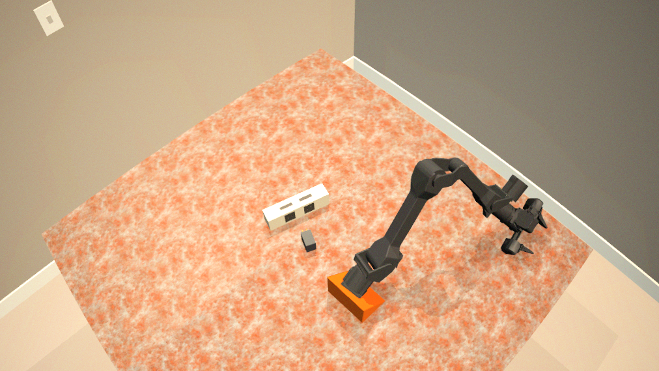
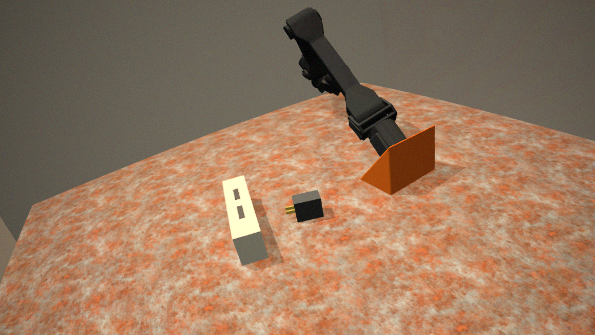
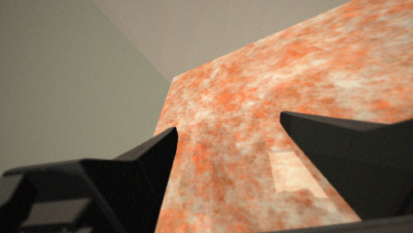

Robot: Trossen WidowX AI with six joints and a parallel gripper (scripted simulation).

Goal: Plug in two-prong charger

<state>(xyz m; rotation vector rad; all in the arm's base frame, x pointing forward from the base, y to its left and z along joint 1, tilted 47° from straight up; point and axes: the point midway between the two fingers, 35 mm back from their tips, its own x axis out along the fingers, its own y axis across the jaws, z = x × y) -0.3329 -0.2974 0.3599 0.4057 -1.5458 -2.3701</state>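
The two-prong charger lies 580 mm ahead of my gripper tip, 420 mm to the left of it and 10 mm below it.
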